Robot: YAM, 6 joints.
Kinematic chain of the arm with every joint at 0, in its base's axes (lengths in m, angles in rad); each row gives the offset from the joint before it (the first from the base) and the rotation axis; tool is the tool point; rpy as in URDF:
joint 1: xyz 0 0 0.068 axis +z
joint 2: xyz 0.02 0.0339 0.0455 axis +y
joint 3: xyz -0.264 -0.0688 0 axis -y
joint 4: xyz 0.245 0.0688 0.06 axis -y
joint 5: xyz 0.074 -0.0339 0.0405 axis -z
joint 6: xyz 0.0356 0 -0.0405 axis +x
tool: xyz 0 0 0 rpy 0 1.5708 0
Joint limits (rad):
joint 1: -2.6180..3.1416
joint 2: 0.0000..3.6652
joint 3: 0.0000..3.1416
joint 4: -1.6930..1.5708
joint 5: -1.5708..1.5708
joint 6: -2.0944..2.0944
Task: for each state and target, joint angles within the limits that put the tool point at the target. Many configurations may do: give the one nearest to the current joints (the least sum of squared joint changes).
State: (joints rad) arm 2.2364 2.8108 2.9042 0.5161 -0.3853 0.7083
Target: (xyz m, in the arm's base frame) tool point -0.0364 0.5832 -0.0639
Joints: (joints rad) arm 1.6081 3.0767 2.2261 0.3626 -0.4238 0.7083
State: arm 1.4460 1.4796 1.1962 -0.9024 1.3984 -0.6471
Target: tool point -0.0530 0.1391 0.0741
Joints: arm 2.1623 1.8481 0.4808 -0.9067 1.2312 -0.6471
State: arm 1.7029 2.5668 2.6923 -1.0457 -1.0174 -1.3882
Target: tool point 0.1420 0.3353 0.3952
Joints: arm 1.0911 1.9637 2.2618 -1.5987 -0.9417 -1.3882
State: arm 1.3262 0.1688 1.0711 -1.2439 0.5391 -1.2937
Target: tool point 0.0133 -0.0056 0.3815
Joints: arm 1.3258 0.3334 1.1364 -1.1506 0.4122 -1.2937
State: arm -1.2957 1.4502 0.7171 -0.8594 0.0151 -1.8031
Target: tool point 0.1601 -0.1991 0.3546
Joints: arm -0.8993 1.2080 1.2218 -0.6962 -0.0410 -1.8031
